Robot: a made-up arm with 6 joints. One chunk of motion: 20 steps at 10 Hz.
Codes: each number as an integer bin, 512 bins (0 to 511) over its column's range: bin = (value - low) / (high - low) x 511, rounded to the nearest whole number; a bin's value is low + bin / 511 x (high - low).
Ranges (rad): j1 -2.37..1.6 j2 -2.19..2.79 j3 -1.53..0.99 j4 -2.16..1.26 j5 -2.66..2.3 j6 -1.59..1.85
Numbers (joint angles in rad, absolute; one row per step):
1: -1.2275 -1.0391 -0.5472 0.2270 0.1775 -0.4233
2: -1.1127 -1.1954 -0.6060 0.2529 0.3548 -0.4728
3: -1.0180 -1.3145 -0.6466 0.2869 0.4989 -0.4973
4: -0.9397 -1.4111 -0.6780 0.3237 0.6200 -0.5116
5: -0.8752 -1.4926 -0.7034 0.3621 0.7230 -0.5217
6: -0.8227 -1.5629 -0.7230 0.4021 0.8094 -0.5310
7: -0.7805 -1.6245 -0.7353 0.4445 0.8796 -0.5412
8: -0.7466 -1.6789 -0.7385 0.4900 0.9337 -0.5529
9: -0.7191 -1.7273 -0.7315 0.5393 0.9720 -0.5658
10: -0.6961 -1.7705 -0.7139 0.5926 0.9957 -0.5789
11: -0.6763 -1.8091 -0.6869 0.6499 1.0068 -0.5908
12: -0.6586 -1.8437 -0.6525 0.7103 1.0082 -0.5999
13: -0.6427 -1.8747 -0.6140 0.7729 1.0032 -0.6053
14: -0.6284 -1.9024 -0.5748 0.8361 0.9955 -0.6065
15: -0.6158 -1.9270 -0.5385 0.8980 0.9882 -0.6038
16: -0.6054 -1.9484 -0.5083 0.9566 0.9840 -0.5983
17: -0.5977 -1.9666 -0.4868 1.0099 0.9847 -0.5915
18: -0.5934 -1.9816 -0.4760 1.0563 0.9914 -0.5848
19: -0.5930 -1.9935 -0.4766 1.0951 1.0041 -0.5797
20: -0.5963 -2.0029 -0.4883 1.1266 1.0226 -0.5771
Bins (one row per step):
1: 147 118 199 357 292 173
2: 162 102 187 361 311 166
3: 174 90 179 366 325 162
4: 184 80 173 371 338 160
5: 192 72 168 377 349 159
6: 199 64 164 383 357 157
7: 205 58 161 389 365 156
8: 209 52 160 396 370 154
9: 212 47 162 403 374 152
10: 215 43 165 411 377 150
11: 218 39 171 420 378 148
12: 220 36 178 429 378 147
13: 222 32 186 438 377 146
14: 224 30 194 448 377 146
15: 226 27 201 457 376 146
16: 227 25 207 466 375 147
17: 228 23 212 474 375 148
18: 229 21 214 481 376 149
19: 229 20 214 486 377 150
20: 228 19 211 491 379 150

